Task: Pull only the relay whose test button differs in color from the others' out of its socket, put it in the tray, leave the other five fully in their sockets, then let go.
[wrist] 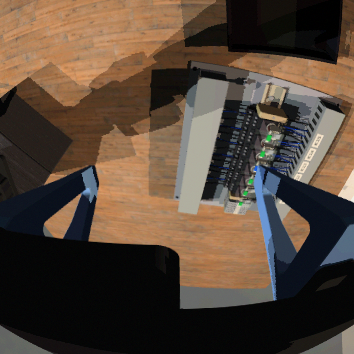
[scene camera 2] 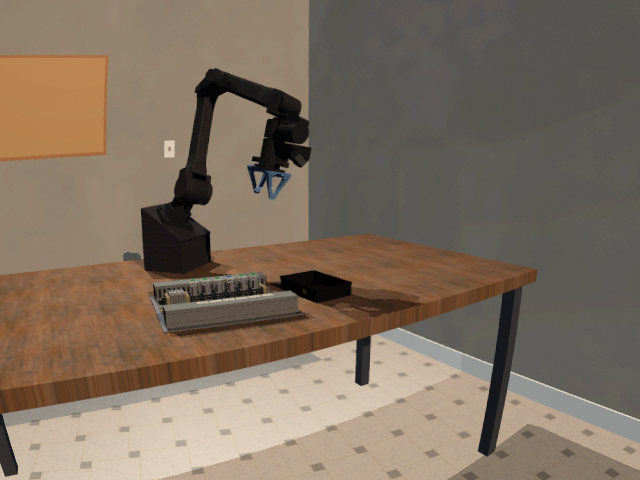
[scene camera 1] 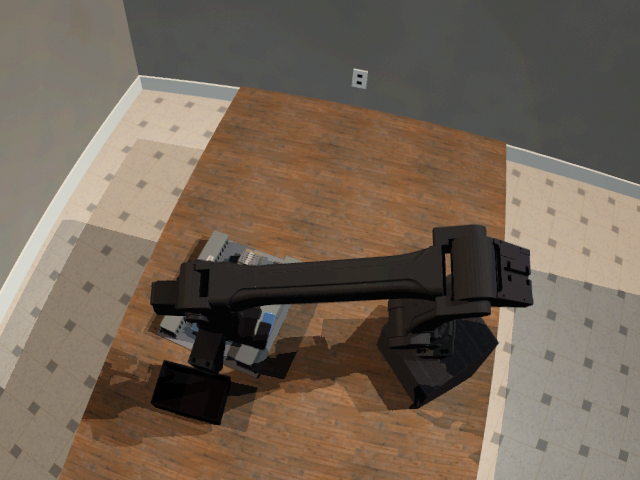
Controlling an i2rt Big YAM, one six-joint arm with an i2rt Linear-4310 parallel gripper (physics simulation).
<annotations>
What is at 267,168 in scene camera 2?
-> The gripper.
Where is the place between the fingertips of the gripper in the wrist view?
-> At 175,173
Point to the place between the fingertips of the gripper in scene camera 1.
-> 242,335
</annotations>
